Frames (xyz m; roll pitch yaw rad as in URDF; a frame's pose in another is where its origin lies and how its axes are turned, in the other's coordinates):
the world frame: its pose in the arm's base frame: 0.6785 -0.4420 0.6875 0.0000 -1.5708 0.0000
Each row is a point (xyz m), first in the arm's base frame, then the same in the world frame.
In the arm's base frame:
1: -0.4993 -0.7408 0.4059
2: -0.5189 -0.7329 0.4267
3: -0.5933 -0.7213 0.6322
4: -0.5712 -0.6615 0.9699
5: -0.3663 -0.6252 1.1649
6: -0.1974 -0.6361 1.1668
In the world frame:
1: -0.2816 -0.2988 1.1778
2: -0.2608 -0.2909 1.1974
3: -0.0553 -0.2793 1.2718
4: 0.2824 -0.2195 1.2497
5: 0.4774 -0.1832 1.0448
6: 0.4793 -0.1941 0.8759

